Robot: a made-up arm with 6 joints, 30 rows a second.
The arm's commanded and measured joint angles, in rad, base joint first. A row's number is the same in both.
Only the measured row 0 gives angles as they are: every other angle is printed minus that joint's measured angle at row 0.
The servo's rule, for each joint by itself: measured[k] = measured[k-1] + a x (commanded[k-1-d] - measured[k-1]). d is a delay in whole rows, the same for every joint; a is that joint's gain. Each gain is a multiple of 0.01, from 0.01 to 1. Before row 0 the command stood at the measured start. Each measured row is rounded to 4 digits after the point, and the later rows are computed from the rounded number. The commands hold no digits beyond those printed.
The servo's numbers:
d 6
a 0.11 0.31 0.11 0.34 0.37 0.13
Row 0, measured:
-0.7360, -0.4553, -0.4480, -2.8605, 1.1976, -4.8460
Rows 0 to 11, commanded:
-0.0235, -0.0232, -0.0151, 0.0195, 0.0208, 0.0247
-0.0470, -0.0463, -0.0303, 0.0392, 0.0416, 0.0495
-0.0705, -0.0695, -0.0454, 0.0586, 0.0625, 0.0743
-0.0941, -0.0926, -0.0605, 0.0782, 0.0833, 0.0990
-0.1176, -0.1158, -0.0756, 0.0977, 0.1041, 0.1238
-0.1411, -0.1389, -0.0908, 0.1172, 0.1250, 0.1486
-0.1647, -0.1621, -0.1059, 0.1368, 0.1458, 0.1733
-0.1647, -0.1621, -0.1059, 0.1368, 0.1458, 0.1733
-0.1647, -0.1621, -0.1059, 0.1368, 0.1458, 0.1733
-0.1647, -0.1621, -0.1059, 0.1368, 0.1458, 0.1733
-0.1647, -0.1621, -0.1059, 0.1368, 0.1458, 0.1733
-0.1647, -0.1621, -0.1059, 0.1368, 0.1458, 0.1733
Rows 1 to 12, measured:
0.0000, 0.0000, 0.0000, 0.0000, 0.0000, 0.0000
0.0000, 0.0000, 0.0000, 0.0000, 0.0000, 0.0000
0.0000, 0.0000, 0.0000, 0.0000, 0.0000, 0.0000
0.0000, 0.0000, 0.0000, 0.0000, 0.0000, 0.0000
0.0000, 0.0000, 0.0000, 0.0000, 0.0000, 0.0000
0.0000, 0.0000, 0.0000, 0.0000, 0.0000, 0.0000
-0.0026, -0.0072, -0.0017, 0.0066, 0.0077, 0.0032
-0.0075, -0.0193, -0.0048, 0.0177, 0.0202, 0.0092
-0.0144, -0.0349, -0.0093, 0.0316, 0.0359, 0.0177
-0.0232, -0.0528, -0.0149, 0.0474, 0.0534, 0.0283
-0.0336, -0.0723, -0.0216, 0.0645, 0.0722, 0.0407
-0.0454, -0.0929, -0.0292, 0.0824, 0.0917, 0.0547

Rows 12 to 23, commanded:
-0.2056, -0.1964, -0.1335, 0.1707, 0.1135, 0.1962
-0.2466, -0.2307, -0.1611, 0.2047, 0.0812, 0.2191
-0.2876, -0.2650, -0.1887, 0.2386, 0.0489, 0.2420
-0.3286, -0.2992, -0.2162, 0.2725, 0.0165, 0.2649
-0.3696, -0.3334, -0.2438, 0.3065, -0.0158, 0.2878
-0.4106, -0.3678, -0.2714, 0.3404, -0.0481, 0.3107
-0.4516, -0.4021, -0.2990, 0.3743, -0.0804, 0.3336
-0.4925, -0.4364, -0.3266, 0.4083, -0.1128, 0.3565
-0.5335, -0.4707, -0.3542, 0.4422, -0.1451, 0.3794
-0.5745, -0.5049, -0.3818, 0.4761, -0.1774, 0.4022
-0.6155, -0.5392, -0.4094, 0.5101, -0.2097, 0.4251
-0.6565, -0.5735, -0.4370, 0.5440, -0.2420, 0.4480
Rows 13 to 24, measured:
-0.0585, -0.1144, -0.0376, 0.1009, 0.1117, 0.0701
-0.0702, -0.1292, -0.0451, 0.1131, 0.1243, 0.0835
-0.0806, -0.1394, -0.0518, 0.1212, 0.1323, 0.0952
-0.0899, -0.1464, -0.0578, 0.1265, 0.1373, 0.1054
-0.0981, -0.1513, -0.0631, 0.1300, 0.1404, 0.1142
-0.1054, -0.1546, -0.0678, 0.1323, 0.1424, 0.1219
-0.1164, -0.1676, -0.0750, 0.1454, 0.1317, 0.1316
-0.1307, -0.1872, -0.0845, 0.1656, 0.1130, 0.1430
-0.1480, -0.2113, -0.0960, 0.1904, 0.0893, 0.1559
-0.1679, -0.2385, -0.1092, 0.2183, 0.0624, 0.1701
-0.1901, -0.2679, -0.1240, 0.2483, 0.0335, 0.1854
-0.2144, -0.2989, -0.1402, 0.2796, 0.0033, 0.2017

